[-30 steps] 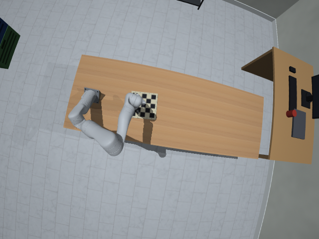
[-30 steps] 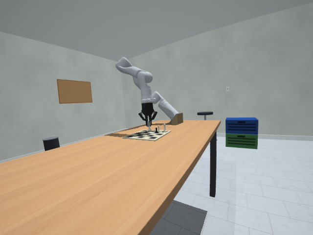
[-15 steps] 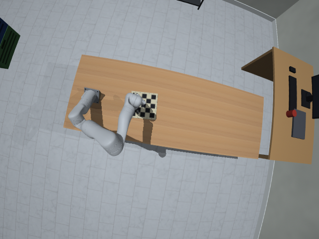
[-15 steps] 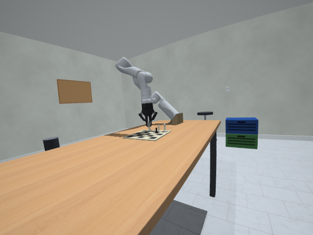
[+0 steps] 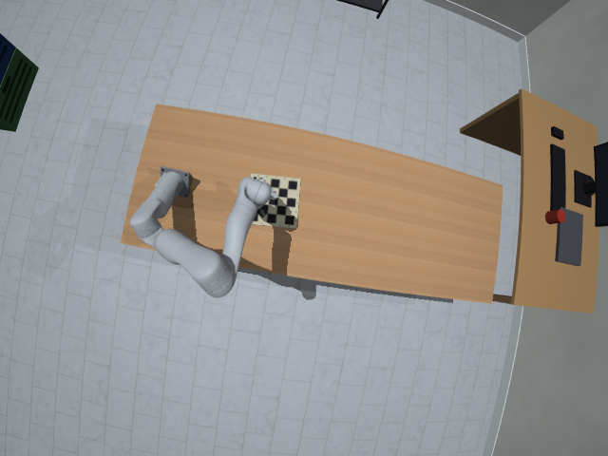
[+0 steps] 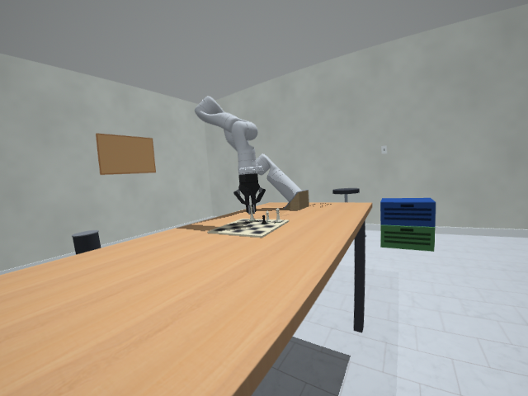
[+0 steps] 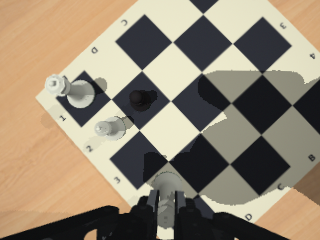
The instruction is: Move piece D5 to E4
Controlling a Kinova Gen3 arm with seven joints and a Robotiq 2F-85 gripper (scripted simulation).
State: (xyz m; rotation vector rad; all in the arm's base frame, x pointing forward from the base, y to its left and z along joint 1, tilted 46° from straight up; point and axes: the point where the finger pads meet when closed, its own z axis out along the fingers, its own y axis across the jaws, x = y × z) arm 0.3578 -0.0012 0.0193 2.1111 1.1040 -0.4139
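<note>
Right now my hand is 80 mm to the right of the black piece, 30 mm short of it and 30 mm above it. Round my hand: small chessboard: 70 mm ahead, 50 mm to the left, 50 mm below.
</note>
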